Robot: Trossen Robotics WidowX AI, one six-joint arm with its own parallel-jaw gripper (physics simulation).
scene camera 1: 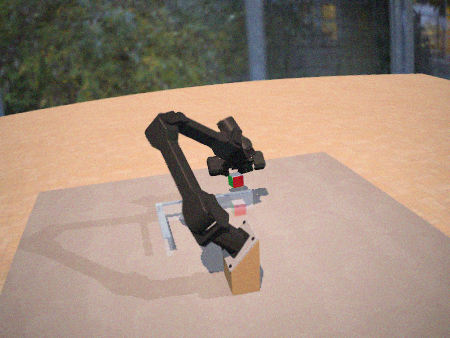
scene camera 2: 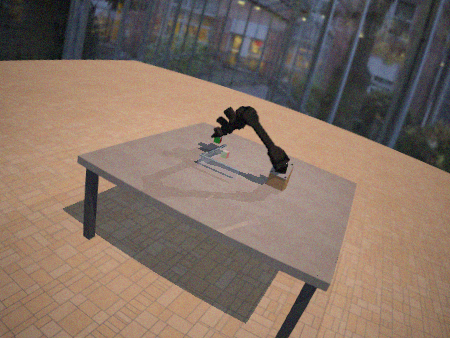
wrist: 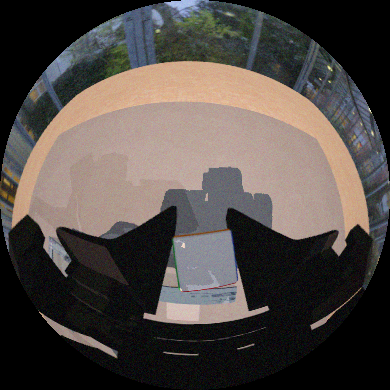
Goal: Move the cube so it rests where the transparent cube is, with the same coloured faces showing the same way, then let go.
Labels:
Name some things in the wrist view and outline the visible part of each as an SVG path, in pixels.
My gripper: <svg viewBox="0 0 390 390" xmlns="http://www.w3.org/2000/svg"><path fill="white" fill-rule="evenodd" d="M8 232L8 250L12 265L36 309L60 325L90 336L116 350L117 356L115 358L97 347L60 335L66 342L95 363L119 375L146 384L175 389L214 389L243 384L270 375L305 356L342 323L364 292L361 286L372 254L372 238L359 224L349 230L345 238L346 246L338 256L331 247L338 230L292 239L234 208L227 208L226 226L232 232L235 260L248 311L266 305L269 310L224 322L183 324L143 318L144 312L156 313L175 233L175 205L111 239L85 234L64 226L56 227L56 235L71 259L64 270L66 277L43 248L45 237L38 223L28 214ZM337 309L325 323L311 329L310 324Z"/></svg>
A cube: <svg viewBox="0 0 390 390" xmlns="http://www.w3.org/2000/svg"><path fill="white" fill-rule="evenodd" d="M230 229L174 235L172 237L175 271L180 291L215 288L235 283L238 280L233 238Z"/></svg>

